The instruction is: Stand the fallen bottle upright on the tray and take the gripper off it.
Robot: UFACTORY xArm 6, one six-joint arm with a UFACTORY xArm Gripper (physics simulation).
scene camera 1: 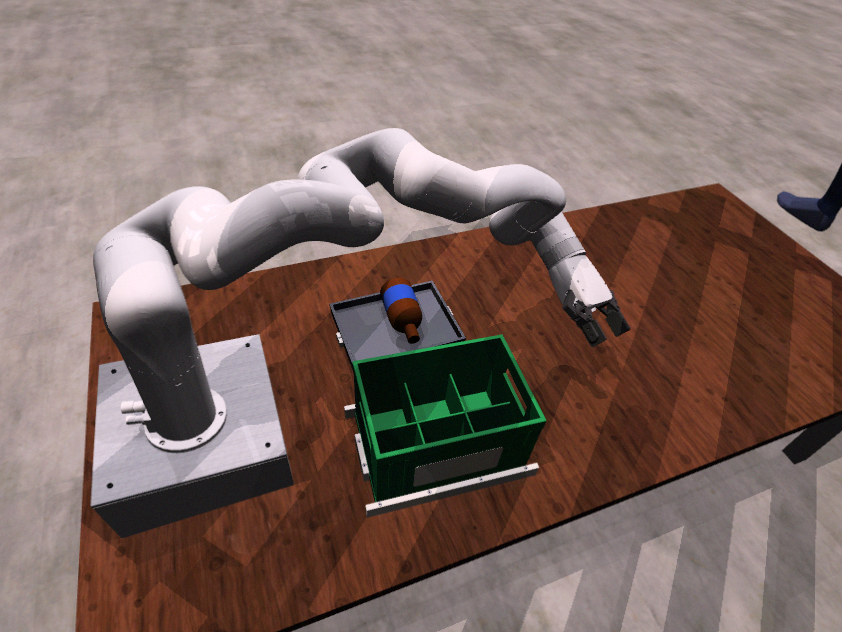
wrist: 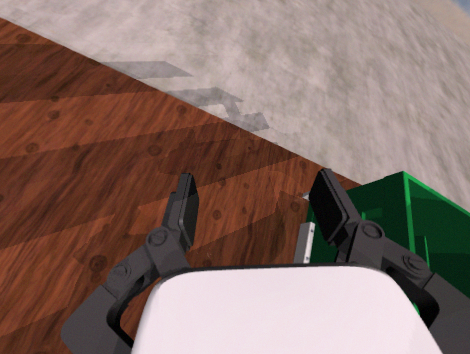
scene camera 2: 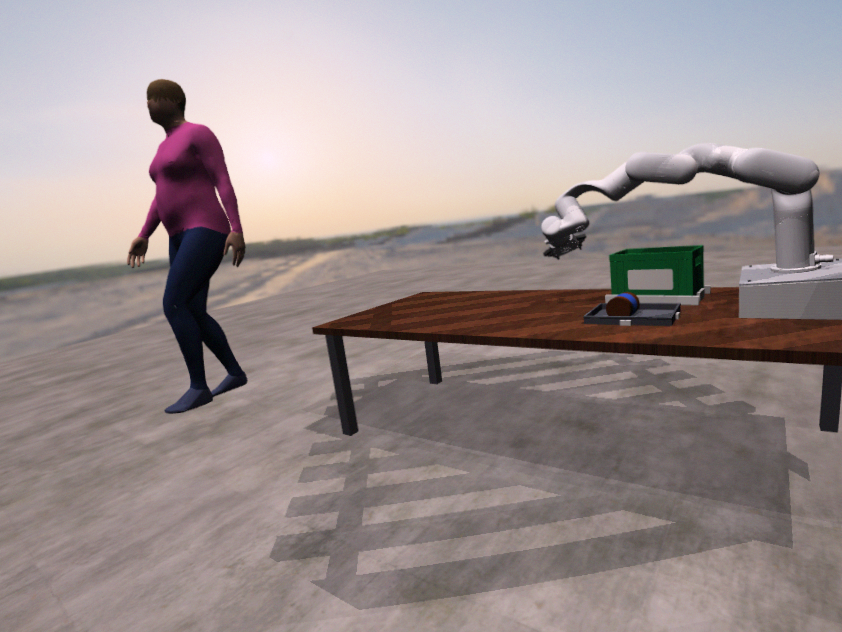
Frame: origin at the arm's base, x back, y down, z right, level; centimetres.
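Where they show: gripper, fingertip midpoint: (scene camera 1: pixel 612 338) (wrist: pixel 254 184) (scene camera 2: pixel 568 251); arm's base, origin of the base link: (scene camera 1: pixel 186 419) (scene camera 2: pixel 795 268).
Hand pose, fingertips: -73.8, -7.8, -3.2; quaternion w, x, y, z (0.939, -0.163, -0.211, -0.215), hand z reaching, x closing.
Things, the pixels of their top centre, and the offset from my fingertips, as dx, dy, dz.
- brown bottle with a blue label, middle of its top: (scene camera 1: pixel 405 301) (scene camera 2: pixel 625 292) +33.7, +11.1, -23.5
- grey tray, middle of its top: (scene camera 1: pixel 396 320) (scene camera 2: pixel 632 309) +35.5, +16.4, -23.1
- green crate with compartments, middle of its top: (scene camera 1: pixel 446 390) (scene camera 2: pixel 656 250) +31.5, +1.5, +6.6
A brown bottle with a blue label (scene camera 1: pixel 401 302) (scene camera 2: pixel 621 304) lies on its side on the grey tray (scene camera 1: pixel 353 331) (scene camera 2: pixel 659 321). In scene camera 1 its neck points toward the green crate. In scene camera 2 its round base faces the camera. My gripper (scene camera 1: pixel 608 331) (scene camera 2: pixel 564 253) (wrist: pixel 254 184) is open and empty. It hangs above the table, well to the right of the tray and the bottle in scene camera 1. The bottle and the tray do not show in the wrist view.
A green crate with compartments (scene camera 1: pixel 454 428) (scene camera 2: pixel 686 280) (wrist: pixel 407 200) stands beside the tray, with white rails (scene camera 1: pixel 452 488) along its foot. The arm's base block (scene camera 1: pixel 197 489) (scene camera 2: pixel 788 299) is at the table's other end. A person (scene camera 2: pixel 190 183) is beyond the table's far end.
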